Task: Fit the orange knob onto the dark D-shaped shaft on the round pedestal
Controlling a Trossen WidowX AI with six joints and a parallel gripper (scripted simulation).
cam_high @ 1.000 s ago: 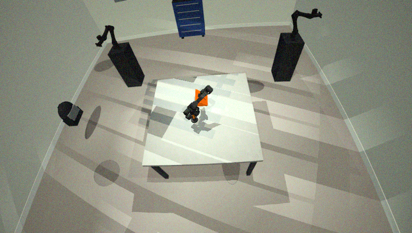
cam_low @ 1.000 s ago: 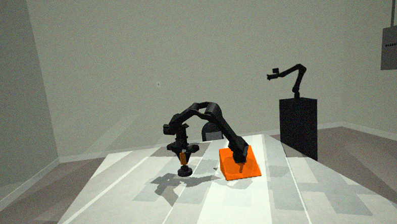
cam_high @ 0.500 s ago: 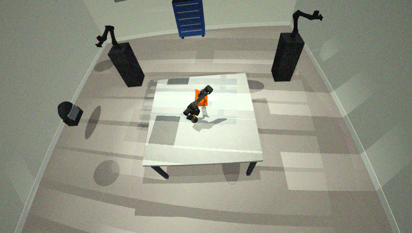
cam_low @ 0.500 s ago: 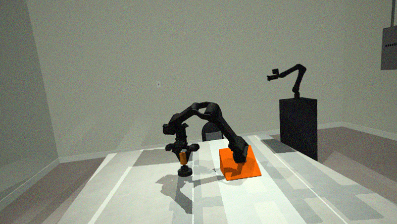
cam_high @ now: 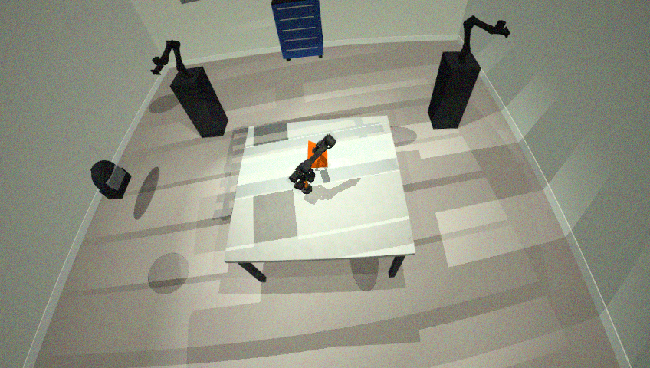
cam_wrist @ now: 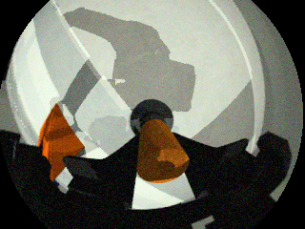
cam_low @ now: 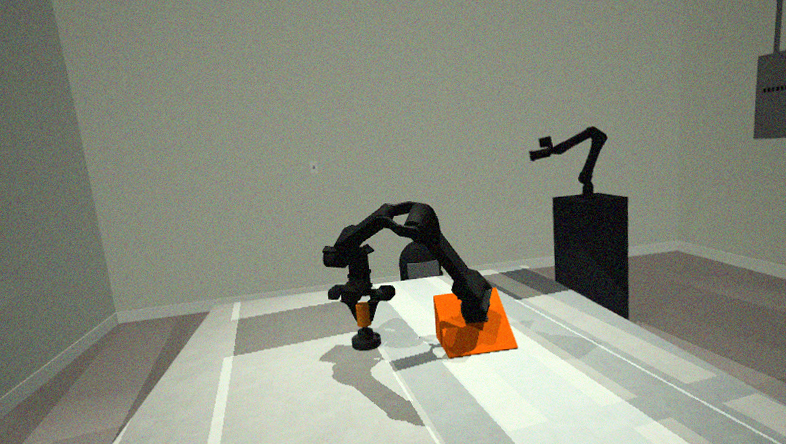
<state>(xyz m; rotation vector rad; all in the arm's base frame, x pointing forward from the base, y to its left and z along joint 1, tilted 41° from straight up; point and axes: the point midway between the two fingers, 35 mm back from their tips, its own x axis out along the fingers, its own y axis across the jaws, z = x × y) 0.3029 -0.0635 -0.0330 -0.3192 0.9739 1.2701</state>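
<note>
Right now my gripper tip is 2 cm below the orange knob. The rest, counted from my gripper tip: round dark pedestal (4 cm below).
</note>
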